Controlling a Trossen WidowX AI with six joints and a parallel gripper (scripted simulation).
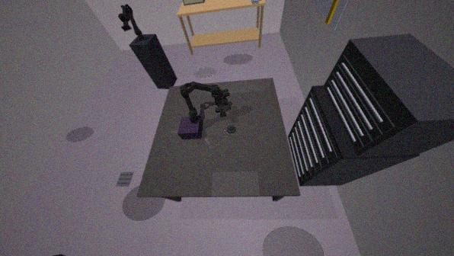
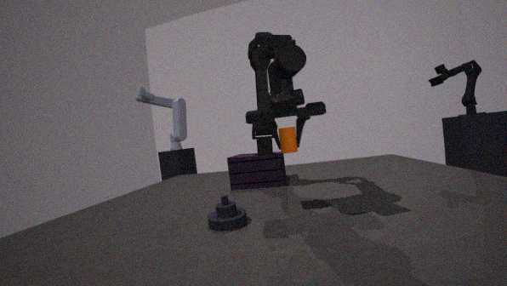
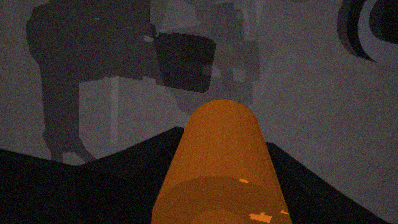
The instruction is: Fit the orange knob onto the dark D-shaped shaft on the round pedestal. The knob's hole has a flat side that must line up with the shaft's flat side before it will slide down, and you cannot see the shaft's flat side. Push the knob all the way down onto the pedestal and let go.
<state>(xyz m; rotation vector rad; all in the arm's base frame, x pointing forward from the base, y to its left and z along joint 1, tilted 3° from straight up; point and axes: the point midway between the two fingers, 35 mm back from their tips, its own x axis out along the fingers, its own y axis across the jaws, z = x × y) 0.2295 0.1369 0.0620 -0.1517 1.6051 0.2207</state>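
My gripper tip is now 13 cm to the left of the D-shaped shaft, 12 cm short of it and 11 cm above it. Round my gripper tip: orange knob (2 cm above).
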